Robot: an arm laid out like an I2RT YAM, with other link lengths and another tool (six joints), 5 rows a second.
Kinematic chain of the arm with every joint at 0, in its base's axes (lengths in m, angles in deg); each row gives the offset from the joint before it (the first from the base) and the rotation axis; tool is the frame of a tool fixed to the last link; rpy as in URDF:
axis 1: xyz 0 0 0.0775 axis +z
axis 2: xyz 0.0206 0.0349 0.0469 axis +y
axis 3: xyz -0.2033 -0.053 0 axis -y
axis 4: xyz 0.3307 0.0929 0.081 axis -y
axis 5: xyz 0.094 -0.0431 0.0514 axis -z
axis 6: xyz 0.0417 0 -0.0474 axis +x
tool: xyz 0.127 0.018 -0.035 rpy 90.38 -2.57 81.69
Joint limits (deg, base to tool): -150..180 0..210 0..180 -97..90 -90..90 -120..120
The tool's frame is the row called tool.
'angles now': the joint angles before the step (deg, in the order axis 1, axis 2, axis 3, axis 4, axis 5, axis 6). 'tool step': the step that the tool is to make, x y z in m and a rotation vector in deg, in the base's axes. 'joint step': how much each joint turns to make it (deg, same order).
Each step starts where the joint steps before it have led.
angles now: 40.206, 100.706, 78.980, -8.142, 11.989, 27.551
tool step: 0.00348, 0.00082, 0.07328, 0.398, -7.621, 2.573
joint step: -0.022, -4.394, 3.146, -0.348, -0.285, -5.399
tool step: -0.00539, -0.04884, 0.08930, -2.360, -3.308, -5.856
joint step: -1.661, -7.845, 6.079, -12.329, 5.355, -2.142
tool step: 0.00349, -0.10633, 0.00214, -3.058, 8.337, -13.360
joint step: -8.394, -6.208, 1.026, -17.244, 3.519, 4.371
